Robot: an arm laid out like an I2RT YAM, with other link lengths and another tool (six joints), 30 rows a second.
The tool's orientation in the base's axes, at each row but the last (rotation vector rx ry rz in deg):
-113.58 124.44 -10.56
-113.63 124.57 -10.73
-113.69 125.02 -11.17
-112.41 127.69 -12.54
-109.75 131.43 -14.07
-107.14 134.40 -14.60
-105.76 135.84 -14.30
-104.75 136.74 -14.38
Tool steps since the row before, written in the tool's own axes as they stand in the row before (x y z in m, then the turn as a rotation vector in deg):
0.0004 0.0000 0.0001 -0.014 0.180 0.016
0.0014 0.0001 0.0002 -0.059 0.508 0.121
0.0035 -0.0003 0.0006 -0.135 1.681 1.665
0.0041 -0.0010 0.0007 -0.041 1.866 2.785
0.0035 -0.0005 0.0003 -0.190 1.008 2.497
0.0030 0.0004 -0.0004 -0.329 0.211 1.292
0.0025 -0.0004 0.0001 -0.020 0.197 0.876
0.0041 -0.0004 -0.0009 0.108 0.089 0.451
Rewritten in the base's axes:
0.0000 -0.0004 -0.0001 -0.170 0.032 -0.055
-0.0002 -0.0014 -0.0003 -0.461 0.112 -0.227
0.0001 -0.0035 -0.0007 -1.246 0.344 -1.986
0.0006 -0.0042 -0.0006 -1.192 0.273 -3.122
-0.0001 -0.0035 -0.0002 -0.402 0.279 -2.655
-0.0011 -0.0028 0.0003 0.139 0.302 -1.308
-0.0002 -0.0025 0.0000 -0.007 0.021 -0.898
-0.0009 -0.0040 0.0010 -0.023 -0.107 -0.459

